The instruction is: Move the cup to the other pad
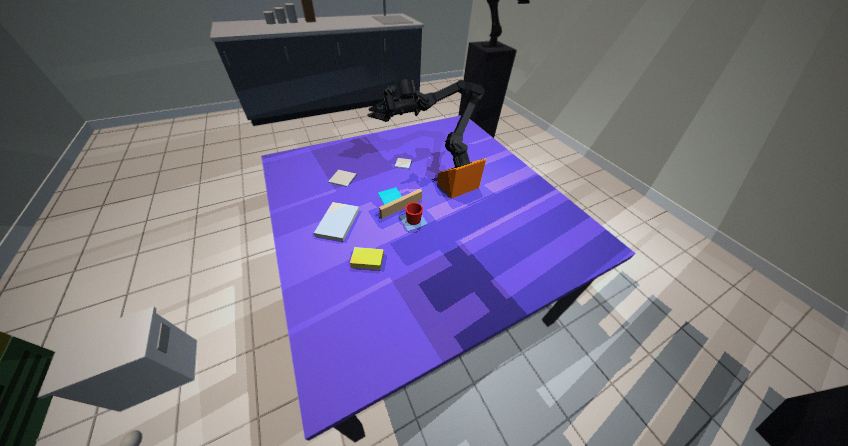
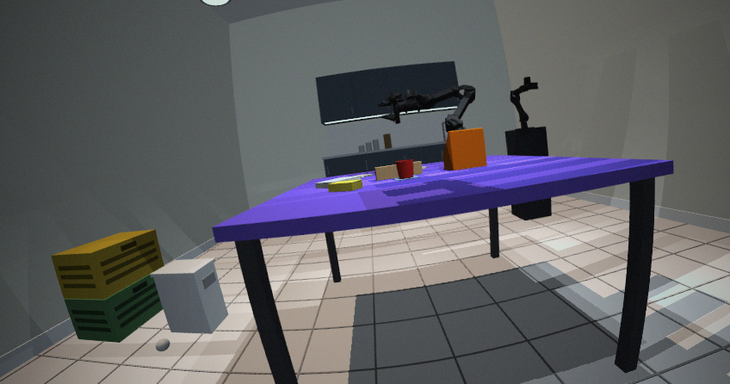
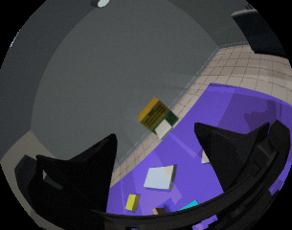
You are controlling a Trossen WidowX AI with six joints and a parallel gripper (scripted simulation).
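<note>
Now: the red cup 35 cm to the left of my gripper tip, 30 cm below it and 7 cm behind it. The rest, counted from my gripper tip: yellow block (48 cm to the left, 33 cm below, 16 cm ahead); cyan pad (35 cm below, 17 cm to the left, 3 cm behind); wooden block (32 cm below, 26 cm to the left, 5 cm behind).
</note>
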